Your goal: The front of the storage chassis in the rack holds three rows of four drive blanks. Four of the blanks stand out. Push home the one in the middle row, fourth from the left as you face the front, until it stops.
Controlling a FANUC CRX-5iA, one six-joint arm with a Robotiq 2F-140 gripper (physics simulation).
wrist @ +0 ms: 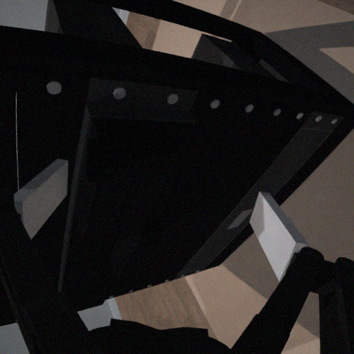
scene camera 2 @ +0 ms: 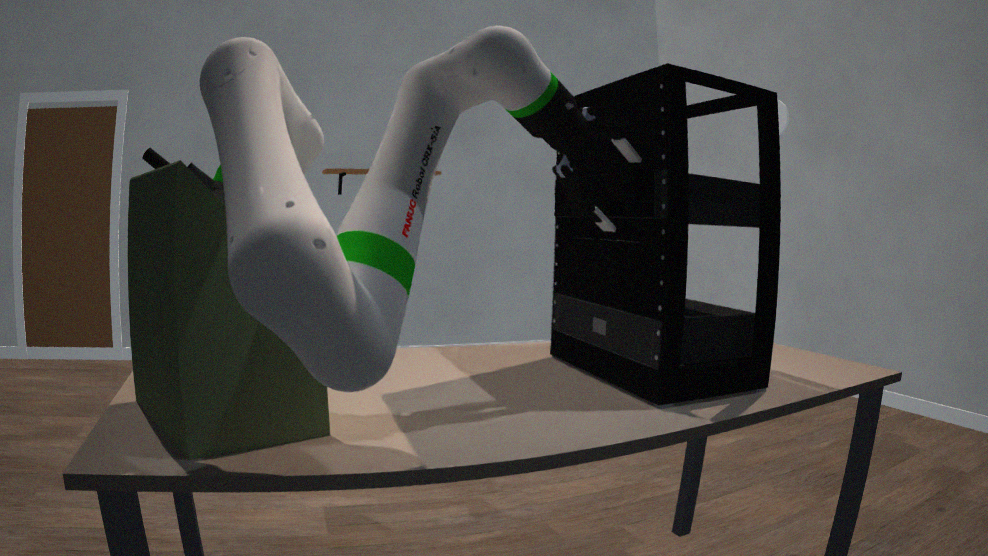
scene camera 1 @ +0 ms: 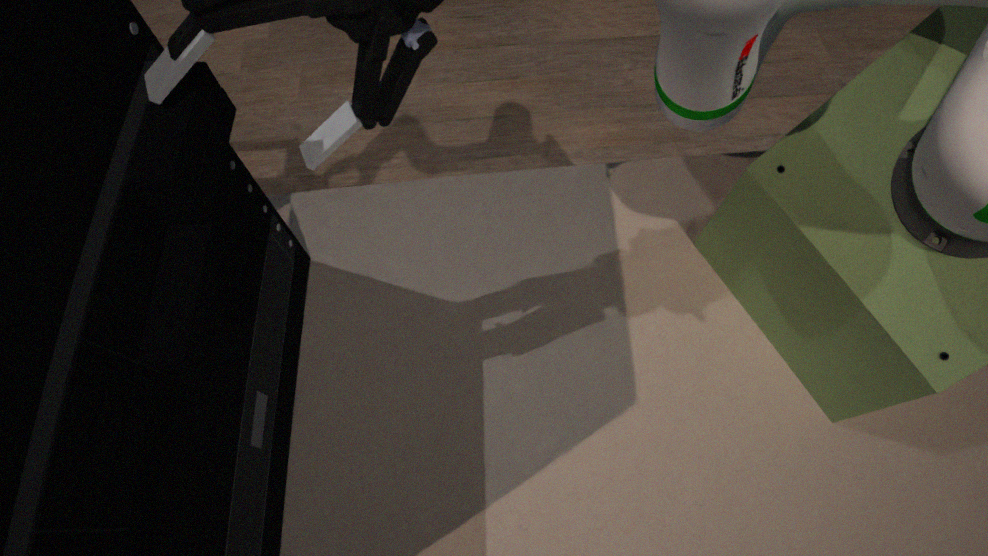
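Pixels of known places: gripper, fingertip midpoint: (scene camera 2: 623, 193) (scene camera 1: 238, 128); arm's base, origin of the base link: (scene camera 2: 216, 234).
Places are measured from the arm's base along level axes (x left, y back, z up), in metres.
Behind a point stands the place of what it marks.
The black rack (scene camera 1: 298, 331) @[x 0.064, y -0.752, z -0.277 m] (scene camera 2: 675, 276) @[x -0.053, y -0.770, z -0.058 m] (wrist: 215, 75) stands on the table. The storage chassis shows its dark side (scene camera 2: 722, 200) @[x -0.019, y -0.903, z 0.086 m] through the rack's open side in scene camera 2. Its front is nearly black, and I cannot tell the single drive blanks, their rows or which stand out. My gripper (scene camera 1: 234, 124) @[x 0.006, y -0.690, z 0.081 m] (scene camera 2: 621, 188) @[x 0.006, y -0.690, z 0.081 m] (wrist: 163, 192) is open and empty, its two pale fingertips wide apart in front of the upper-middle part of the rack front, tilted downward. Whether a fingertip touches the front is not clear. In the wrist view the dark rack front shows between and behind the fingertips.
A grey panel (scene camera 1: 268, 345) @[x 0.112, y -0.748, z -0.181 m] (scene camera 2: 628, 335) @[x 0.074, y -0.750, z -0.181 m] (wrist: 287, 157) with a pale label sits low in the rack. Round pale fasteners line the rack's front posts. The green pedestal (scene camera 1: 815, 276) @[x 0.043, y -0.111, z -0.132 m] (scene camera 2: 228, 387) @[x -0.168, y -0.039, z -0.202 m] carries the arm at the other end of the table (scene camera 1: 552, 484) @[x 0.258, y -0.409, z -0.297 m] (scene camera 2: 511, 442) @[x -0.140, y -0.449, z -0.297 m].
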